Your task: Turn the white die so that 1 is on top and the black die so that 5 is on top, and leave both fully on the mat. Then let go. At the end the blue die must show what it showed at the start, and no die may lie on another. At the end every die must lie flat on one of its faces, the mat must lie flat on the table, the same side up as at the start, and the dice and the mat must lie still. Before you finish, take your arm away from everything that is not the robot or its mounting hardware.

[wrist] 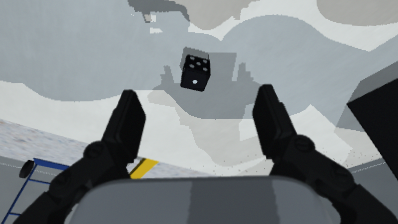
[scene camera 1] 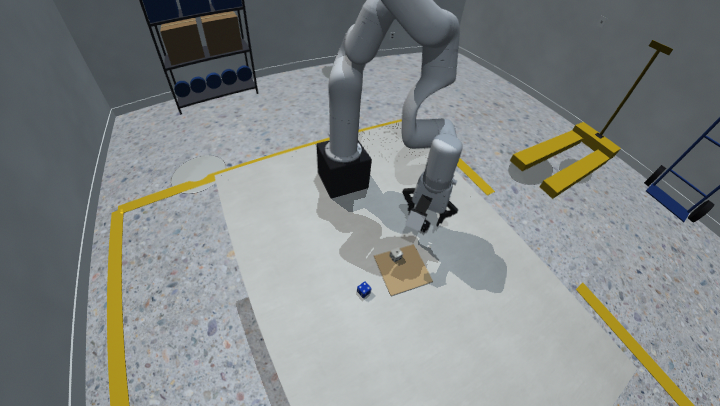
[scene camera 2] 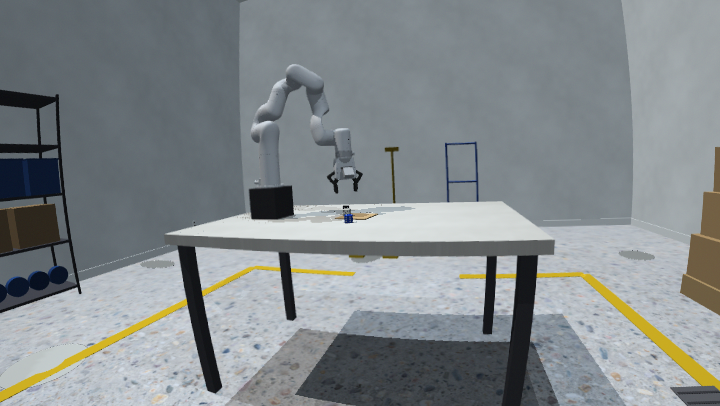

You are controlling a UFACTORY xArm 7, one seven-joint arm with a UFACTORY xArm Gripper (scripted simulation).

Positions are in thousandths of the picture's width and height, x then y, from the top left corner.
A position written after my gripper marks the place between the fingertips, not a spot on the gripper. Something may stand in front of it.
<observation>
I see my gripper (scene camera 1: 590,536), a tan mat (scene camera 1: 570,671) and a black die (wrist: 494,324).
My gripper shows as well in the wrist view (wrist: 496,453). The wrist view misses the tan mat: it is out of frame.
</observation>
